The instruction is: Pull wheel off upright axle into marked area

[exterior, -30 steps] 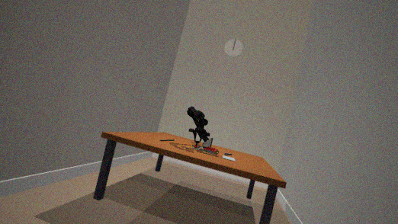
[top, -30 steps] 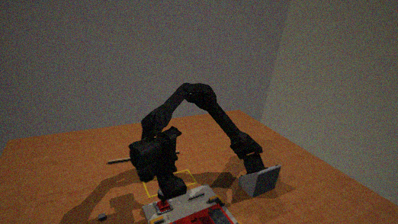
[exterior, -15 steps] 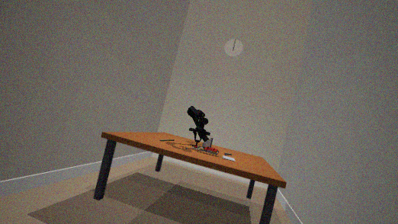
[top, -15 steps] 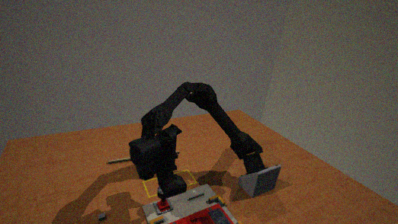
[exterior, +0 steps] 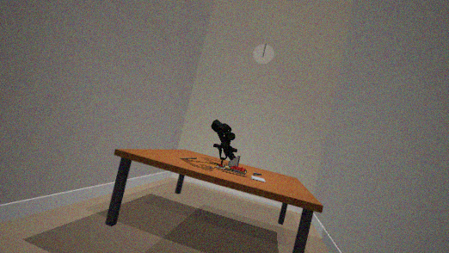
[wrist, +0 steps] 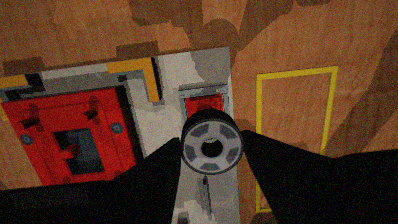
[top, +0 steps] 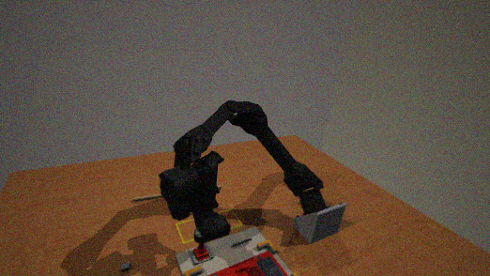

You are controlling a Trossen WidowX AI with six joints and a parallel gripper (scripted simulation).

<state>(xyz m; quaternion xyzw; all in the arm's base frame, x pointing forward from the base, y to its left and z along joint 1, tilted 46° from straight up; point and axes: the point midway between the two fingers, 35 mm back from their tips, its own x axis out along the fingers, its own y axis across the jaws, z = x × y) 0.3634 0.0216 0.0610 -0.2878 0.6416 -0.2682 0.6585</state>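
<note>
Right now the grey base plate is 60 mm behind my gripper tip, 100 mm to the left of it and 60 mm below it. Also, from my gripper tip: thin rod 20 mm behind, 280 mm to the right, 70 mm below; wheel right at my gripper tip.
</note>
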